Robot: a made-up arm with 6 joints.
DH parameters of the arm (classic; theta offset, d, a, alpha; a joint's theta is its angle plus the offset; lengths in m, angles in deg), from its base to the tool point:
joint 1: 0 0.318 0 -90
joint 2: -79.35 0 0.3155 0
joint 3: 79.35 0 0.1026 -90
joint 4: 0 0.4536 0 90
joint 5: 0 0 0.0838 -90
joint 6: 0 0.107 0 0
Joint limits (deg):
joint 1: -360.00..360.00
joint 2: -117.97..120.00
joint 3: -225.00..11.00
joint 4: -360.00..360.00
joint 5: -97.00..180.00
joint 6: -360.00..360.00
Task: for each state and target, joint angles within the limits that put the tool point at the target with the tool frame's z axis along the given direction. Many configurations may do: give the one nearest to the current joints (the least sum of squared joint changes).
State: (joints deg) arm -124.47 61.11 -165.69 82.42 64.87 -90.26
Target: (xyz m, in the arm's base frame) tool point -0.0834 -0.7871 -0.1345 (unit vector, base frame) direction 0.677 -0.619 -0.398
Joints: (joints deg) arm -97.95 107.35 -156.61 92.84 49.20 -90.26
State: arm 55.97 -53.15 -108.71 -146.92 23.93 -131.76
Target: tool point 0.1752 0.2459 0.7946 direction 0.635 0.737 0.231
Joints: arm 40.75 -49.26 -63.01 -136.39 -12.04 -131.76
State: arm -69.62 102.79 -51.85 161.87 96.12 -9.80
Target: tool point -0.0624 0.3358 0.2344 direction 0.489 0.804 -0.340
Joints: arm -70.70 119.87 -3.95 127.93 67.15 -9.80
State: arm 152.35 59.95 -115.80 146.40 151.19 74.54
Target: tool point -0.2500 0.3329 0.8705 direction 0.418 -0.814 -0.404
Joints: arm 117.27 18.55 -132.43 123.96 179.90 74.54
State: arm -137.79 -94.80 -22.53 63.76 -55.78 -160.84
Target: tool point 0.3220 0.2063 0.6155 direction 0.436 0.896 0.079
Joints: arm -156.87 -117.86 -47.03 41.13 -96.89 -160.84
